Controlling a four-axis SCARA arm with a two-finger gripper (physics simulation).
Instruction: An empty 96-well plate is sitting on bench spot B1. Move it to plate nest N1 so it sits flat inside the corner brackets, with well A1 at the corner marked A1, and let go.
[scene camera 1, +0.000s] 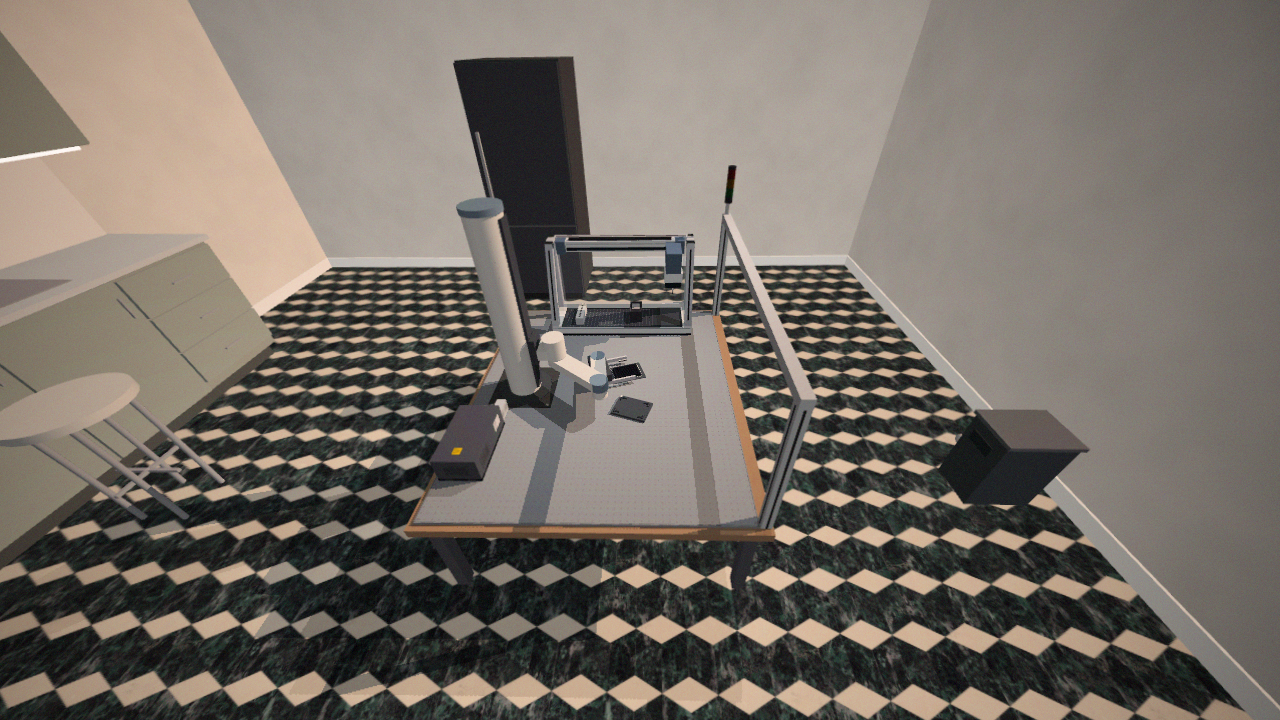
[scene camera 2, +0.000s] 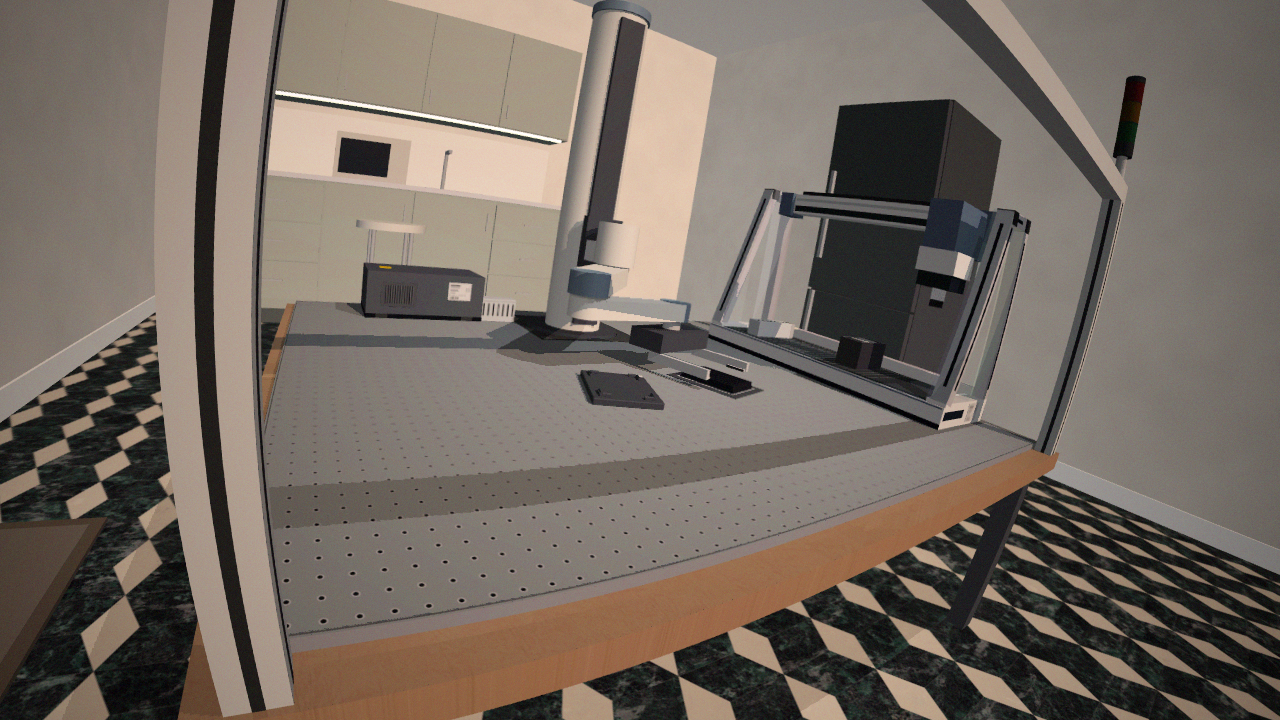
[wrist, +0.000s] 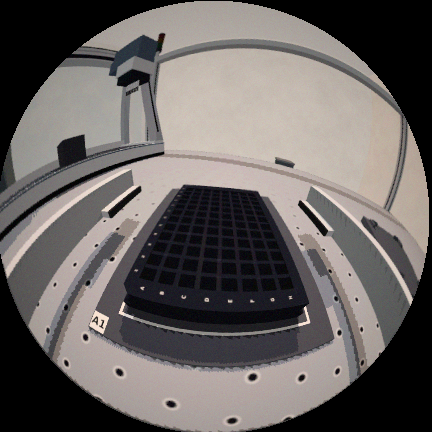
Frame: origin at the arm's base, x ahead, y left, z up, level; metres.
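Where they show: gripper, fingertip midpoint: (scene camera 1: 630, 366) (scene camera 2: 729, 371) (wrist: 222, 182); arm's base, origin of the base link: (scene camera 1: 526, 388) (scene camera 2: 570, 332).
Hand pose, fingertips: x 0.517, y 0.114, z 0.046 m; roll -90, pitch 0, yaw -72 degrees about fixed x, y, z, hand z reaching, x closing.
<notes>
Things, the pixels of their centre, and the offset from my fingertips. "spot": a spot on its surface instead.
- dark 96-well plate, body centre: (wrist: 219, 226) (scene camera 2: 717, 378) (scene camera 1: 626, 371) dy -0.007, dx -0.023, dz -0.024 m
- bench spot B1, surface spot: (wrist: 210, 350) spot: dy -0.030, dx -0.097, dz -0.032 m
- Plate nest N1, body centre: (scene camera 2: 619, 387) (wrist: 395, 254) (scene camera 1: 632, 408) dy -0.272, dx +0.016, dz -0.025 m
- dark box, surface spot: (scene camera 2: 420, 291) spot: dy -0.531, dx -0.552, dz +0.037 m
The dark 96-well plate (scene camera 1: 627, 370) (scene camera 2: 723, 382) (wrist: 215, 240) lies flat on bench spot B1 (wrist: 210, 350), inside its white outline. In the wrist view its row letters face the camera, and row A is on the side of the A1 label. My gripper (scene camera 1: 625, 368) (scene camera 2: 726, 370) (wrist: 222, 182) is open; its fingers stand along the plate's two long sides, with a gap on each side and their shadows on the bench below. Plate nest N1 (scene camera 1: 631, 409) (scene camera 2: 621, 391) (wrist: 397, 250) is a dark slab with small corner brackets, beside B1, and holds no plate. Its A1 mark cannot be made out.
The arm's column (scene camera 1: 505, 304) (scene camera 2: 597, 161) rises from the bench behind the gripper. A gantry frame (scene camera 1: 619, 332) (scene camera 2: 859, 380) stands at the far end of the bench. A dark box (scene camera 1: 469, 441) (scene camera 2: 420, 291) stands near the column. A rail on posts (scene camera 1: 769, 304) runs along one bench side.
</notes>
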